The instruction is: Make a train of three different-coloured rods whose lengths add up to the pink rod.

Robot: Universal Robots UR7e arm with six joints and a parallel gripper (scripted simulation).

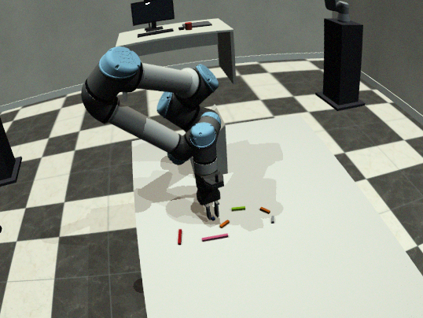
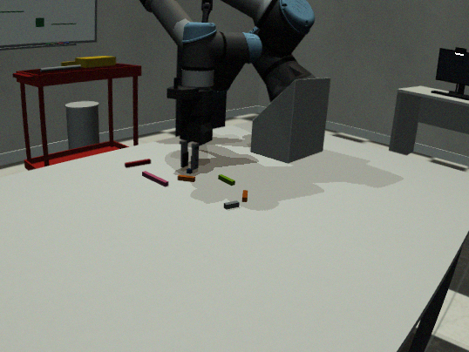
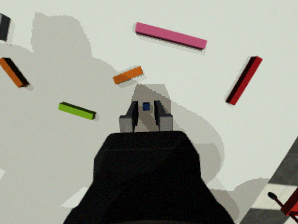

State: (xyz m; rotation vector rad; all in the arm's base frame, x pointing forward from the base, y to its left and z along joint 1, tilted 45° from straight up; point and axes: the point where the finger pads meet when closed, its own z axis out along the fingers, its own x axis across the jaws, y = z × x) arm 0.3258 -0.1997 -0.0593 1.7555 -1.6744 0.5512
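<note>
Right now my hand is 30 mm above the blue rod. The rest, counted from my hand: red rod: 50 mm ahead, 140 mm to the right, 30 mm below; pink rod: 90 mm ahead, 30 mm to the right, 30 mm below; lime rod: 10 mm behind, 100 mm to the left, 30 mm below.
</note>
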